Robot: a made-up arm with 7 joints.
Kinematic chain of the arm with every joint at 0, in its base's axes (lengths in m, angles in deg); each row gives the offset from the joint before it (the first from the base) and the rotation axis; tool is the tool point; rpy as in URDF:
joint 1: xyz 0.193 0 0.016 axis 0.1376 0.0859 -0.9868
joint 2: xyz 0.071 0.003 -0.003 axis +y
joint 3: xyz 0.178 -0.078 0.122 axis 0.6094 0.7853 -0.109
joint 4: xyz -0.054 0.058 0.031 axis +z
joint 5: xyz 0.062 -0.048 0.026 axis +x
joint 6: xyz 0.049 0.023 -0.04 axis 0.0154 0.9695 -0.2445
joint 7: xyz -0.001 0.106 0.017 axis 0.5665 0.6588 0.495
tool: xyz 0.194 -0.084 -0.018 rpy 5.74 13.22 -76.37
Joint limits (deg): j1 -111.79..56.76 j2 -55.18..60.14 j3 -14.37..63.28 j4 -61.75..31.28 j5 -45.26..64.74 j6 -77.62..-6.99 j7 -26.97..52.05
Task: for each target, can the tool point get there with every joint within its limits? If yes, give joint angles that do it. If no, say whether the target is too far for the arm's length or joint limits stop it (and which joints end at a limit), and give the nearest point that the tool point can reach.
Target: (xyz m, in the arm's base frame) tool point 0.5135 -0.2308 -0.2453
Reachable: yes | joints 8.51 43.15 38.38 -53.71 21.45 -25.06 40.32
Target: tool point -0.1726 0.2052 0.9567
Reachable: no: too far | nearest point -0.0155 0.1488 0.5462 | short by 0.443 m
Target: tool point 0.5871 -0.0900 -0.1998
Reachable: yes | joints 43.71 44.06 53.76 22.70 -15.64 -19.93 40.85
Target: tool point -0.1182 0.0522 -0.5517
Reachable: no: joint limits stop it (at a limit: joint 1, joint 2, joint 3, joint 4, joint 7) | nearest point -0.0005 0.1433 -0.3284 | short by 0.268 m
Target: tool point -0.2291 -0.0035 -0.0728
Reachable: no: joint limits stop it (at a limit: joint 1, joint 3, joint 4, joint 6, joint 7) | nearest point -0.1624 0.1857 -0.0013 | short by 0.213 m
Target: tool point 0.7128 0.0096 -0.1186
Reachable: yes | joints 18.93 46.31 -5.23 12.69 34.42 -27.41 39.54
